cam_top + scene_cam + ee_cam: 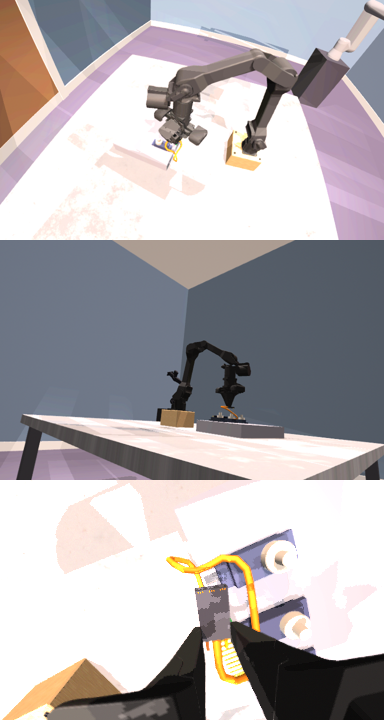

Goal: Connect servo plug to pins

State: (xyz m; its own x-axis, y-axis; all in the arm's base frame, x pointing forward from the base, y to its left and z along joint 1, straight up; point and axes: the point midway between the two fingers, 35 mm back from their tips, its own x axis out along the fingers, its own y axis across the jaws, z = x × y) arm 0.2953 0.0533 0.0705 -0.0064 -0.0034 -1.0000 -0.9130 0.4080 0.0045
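The blue band is 50 mm below my gripper tip and 40 mm to the right of it. Also, from my gripper tip: grey holder: 160 mm ahead, 100 mm below, 90 mm to the right; then black pin header: 60 mm to the right, 60 mm below.
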